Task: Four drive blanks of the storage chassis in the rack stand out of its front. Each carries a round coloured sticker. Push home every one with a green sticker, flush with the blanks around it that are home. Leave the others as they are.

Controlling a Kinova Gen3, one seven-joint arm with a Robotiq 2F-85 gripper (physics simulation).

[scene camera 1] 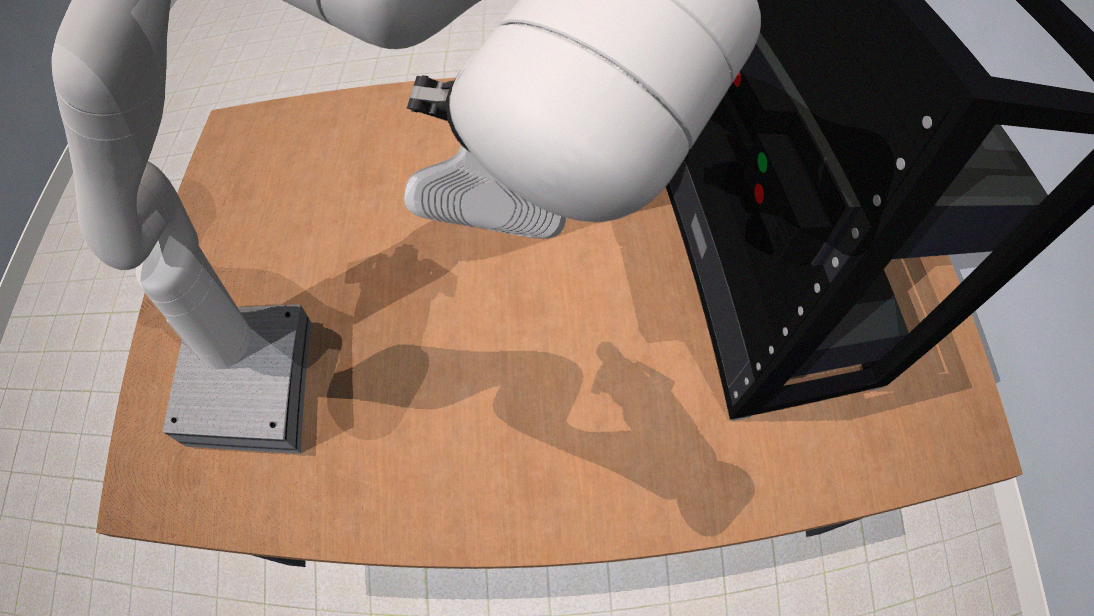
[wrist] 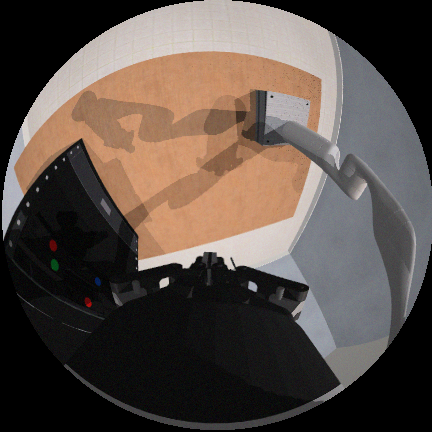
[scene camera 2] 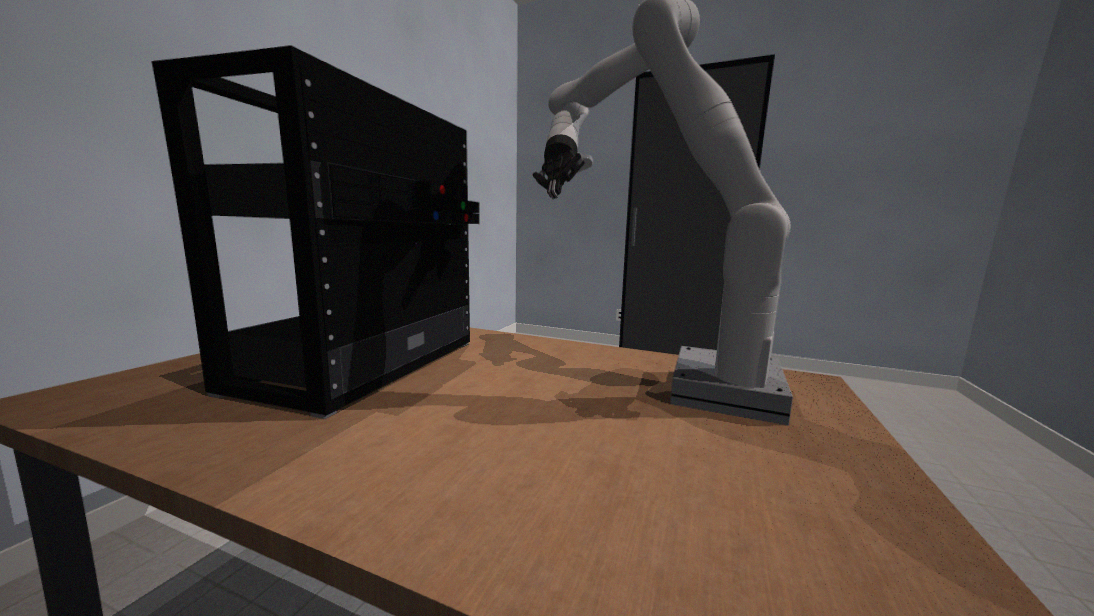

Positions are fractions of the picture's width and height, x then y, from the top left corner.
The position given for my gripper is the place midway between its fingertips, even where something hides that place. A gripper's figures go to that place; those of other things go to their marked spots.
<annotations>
My gripper (scene camera 1: 0.44, 0.19) is 51 cm from the lens. A black rack (scene camera 1: 0.82, 0.20) is 46 cm from the lens.
</annotations>
